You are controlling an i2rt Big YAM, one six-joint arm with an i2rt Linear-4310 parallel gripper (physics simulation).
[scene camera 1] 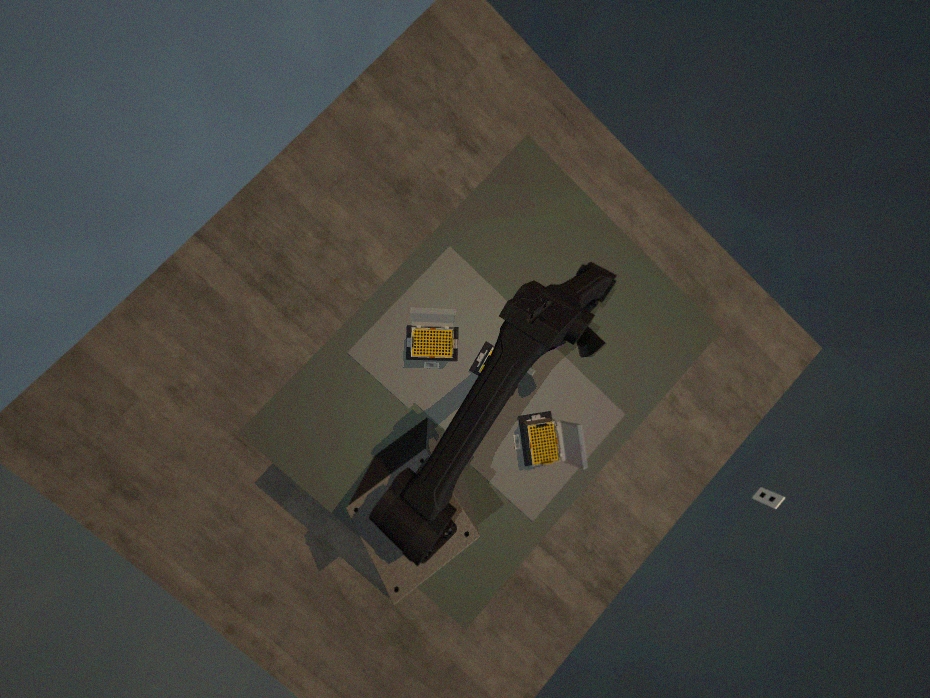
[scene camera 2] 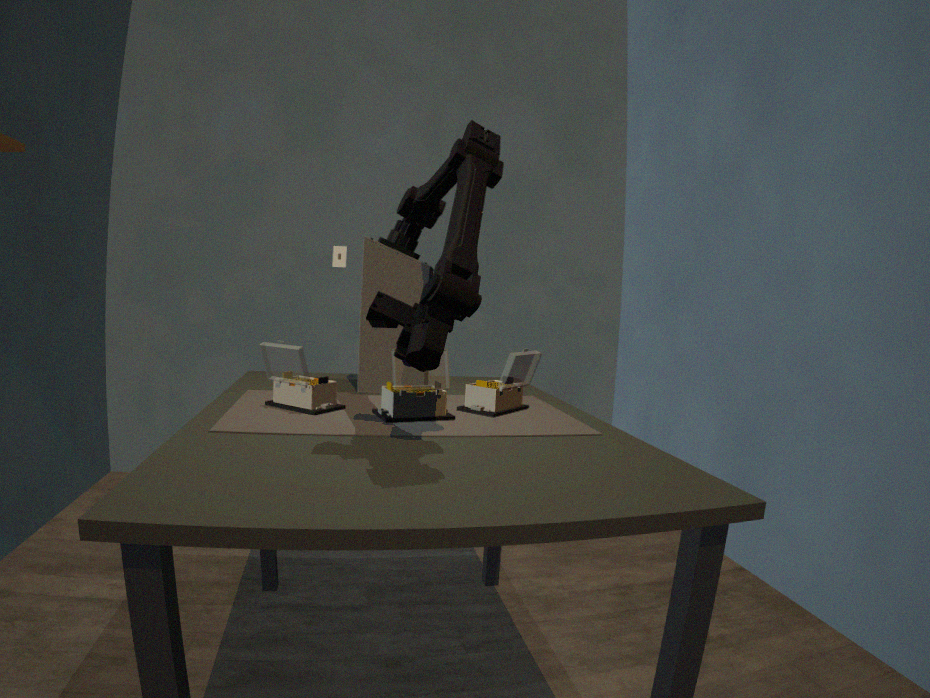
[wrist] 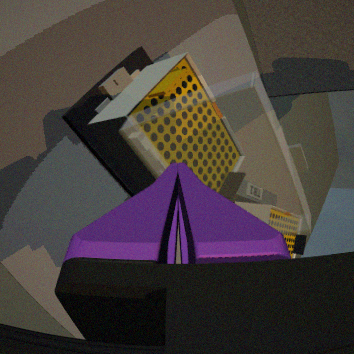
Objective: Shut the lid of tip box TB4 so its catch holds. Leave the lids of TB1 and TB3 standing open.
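Pixels of known places: gripper, fingertip midpoint: (scene camera 2: 406,364) (wrist: 177,174); arm's base, origin of the base link: (scene camera 1: 421,519) (scene camera 2: 397,251).
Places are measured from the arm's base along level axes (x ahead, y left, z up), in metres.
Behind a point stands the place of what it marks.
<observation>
The middle tip box (scene camera 1: 483,359) @(y 0.105, x 0.329, z -0.344 m) (scene camera 2: 411,403) @(y 0.042, x 0.396, z -0.342 m) (wrist: 190,135) @(y 0.021, x 0.408, z -0.270 m) lies under the arm; its own label is not readable. Its clear lid (scene camera 2: 437,373) @(y 0.094, x 0.387, z -0.278 m) (wrist: 284,140) @(y 0.040, x 0.376, z -0.231 m) stands open. My gripper (wrist: 177,174) @(y 0.028, x 0.438, z -0.256 m) is shut and empty. In the wrist view its purple tips overlap the near edge of this box; contact cannot be told. The tips are hidden in both scene views. Another box (scene camera 1: 431,343) (scene camera 2: 493,395) @(y 0.229, x 0.317, z -0.334 m) has its lid (scene camera 1: 432,316) @(y 0.297, x 0.297, z -0.281 m) (scene camera 2: 523,368) @(y 0.297, x 0.304, z -0.272 m) up. A third box (scene camera 1: 543,441) (scene camera 2: 304,392) @(y -0.190, x 0.351, z -0.336 m) has its lid (scene camera 1: 572,444) @(y -0.242, x 0.350, z -0.281 m) (scene camera 2: 283,356) @(y -0.234, x 0.368, z -0.258 m) up. A TB1 label (wrist: 255,190) shows beyond the middle box.
A yellow rack (wrist: 285,222) of a farther box shows at the right of the wrist view. The boxes stand on a pale mat (scene camera 1: 450,270) @(y 0.374, x 0.440, z -0.380 m) (scene camera 2: 525,424) @(y 0.285, x 0.408, z -0.379 m) on the green table (scene camera 1: 631,270) @(y -0.011, x 0.886, z -0.382 m) (scene camera 2: 525,480) @(y 0.200, x 0.775, z -0.383 m). An upright panel (scene camera 2: 375,330) @(y -0.048, x 0.070, z -0.214 m) stands behind them near the arm's base.
</observation>
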